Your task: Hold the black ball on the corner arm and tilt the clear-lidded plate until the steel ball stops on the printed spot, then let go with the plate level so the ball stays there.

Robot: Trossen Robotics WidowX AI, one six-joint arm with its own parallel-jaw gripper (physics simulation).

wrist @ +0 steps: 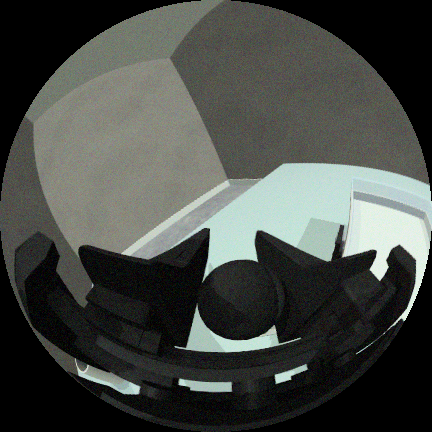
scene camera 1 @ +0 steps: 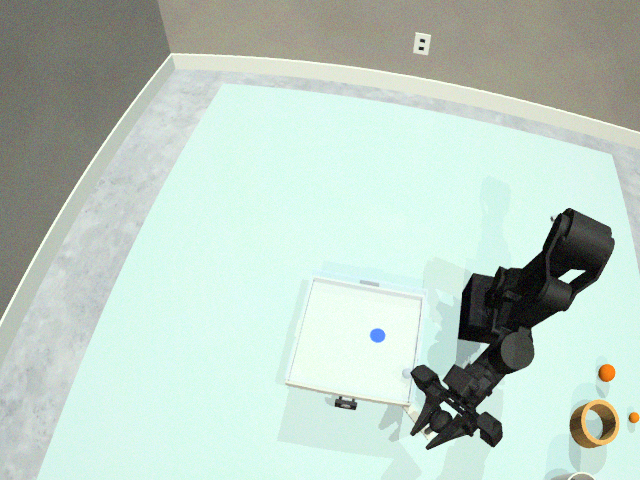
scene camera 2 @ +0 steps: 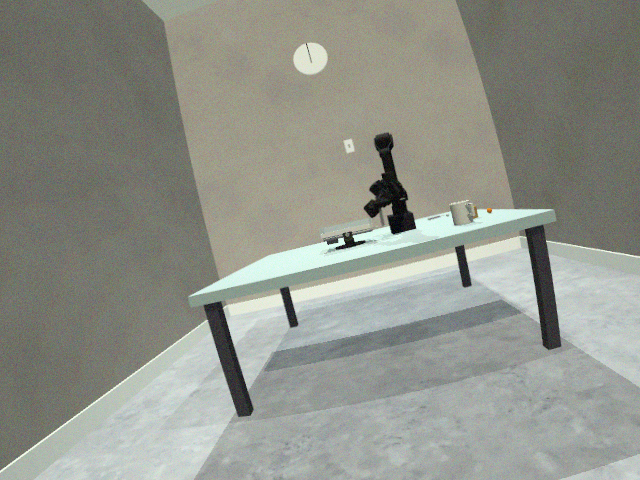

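Observation:
The white plate (scene camera 1: 330, 335) (scene camera 2: 345, 233) (wrist: 395, 220) stands on a black pivot base (scene camera 2: 349, 243), beside the robot base. Its blue printed spot (scene camera 1: 377, 335) lies right of the middle in scene camera 1. The steel ball (scene camera 1: 406, 373) shows faintly near the plate's right edge, toward the near right corner and apart from the spot. A pale corner arm (scene camera 1: 414, 414) runs from that corner to the black ball (scene camera 1: 439, 421) (wrist: 238, 300). My gripper (scene camera 1: 420, 440) (wrist: 232, 235) is shut on the black ball, between its two fingers. The plate's exact tilt is hard to tell.
A black bracket (scene camera 1: 345, 403) sits at the plate's near edge. An orange ring (scene camera 1: 577, 428), an orange ball (scene camera 1: 606, 373) and a smaller orange ball (scene camera 1: 634, 417) are at the right. A pale mug (scene camera 2: 459, 213) stands right of the robot base in scene camera 2.

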